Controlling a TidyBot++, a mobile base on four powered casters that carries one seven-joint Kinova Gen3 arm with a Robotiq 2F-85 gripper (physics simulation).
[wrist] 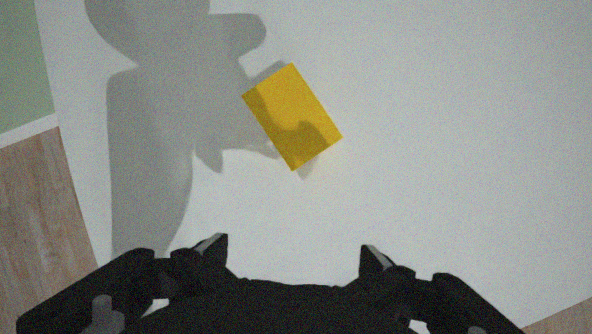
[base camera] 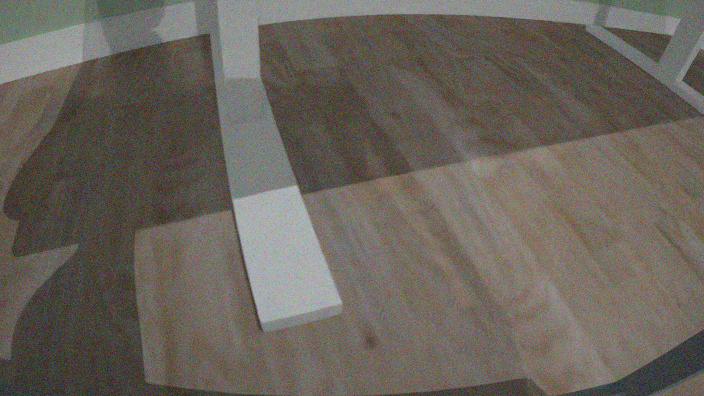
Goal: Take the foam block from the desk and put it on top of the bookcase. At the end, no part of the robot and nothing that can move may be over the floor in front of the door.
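Places are measured from the arm's base along level axes (x right, y ahead, z up), in metres.
Where they show: gripper, fingertip midpoint: [wrist: 293, 254].
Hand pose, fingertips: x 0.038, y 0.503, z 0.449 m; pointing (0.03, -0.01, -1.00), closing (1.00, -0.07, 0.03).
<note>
Each offset is from my fingertips to the top centre of the thing. "pt": to the spot under its first point. Level surfaces: height alone.
The yellow foam block @[dx -0.002, dy +0.105, dz -0.080 m] [wrist: 292, 112] lies on the white desk top @[dz -0.125 m] [wrist: 450, 150] in the wrist view, above the middle, turned at an angle to the fingers. My gripper [wrist: 293, 254] is open with nothing between its fingers. It is over the desk, and the block shows beyond the fingertips, apart from them. In the base view the desk's white foot [base camera: 285, 255] and leg @[pt dx -0.137, dy +0.066, dz -0.698 m] [base camera: 240, 45] stand on the floor. The bookcase and the door cannot be made out in these views.
The arm's shadow falls on the desk and partly over the block. Wooden floor @[dz -0.845 m] [wrist: 35, 200] and a green wall [wrist: 17, 65] show past the desk's left edge. A white frame [base camera: 640, 62] stands at the upper right of the base view, with a white baseboard [base camera: 400, 7] behind.
</note>
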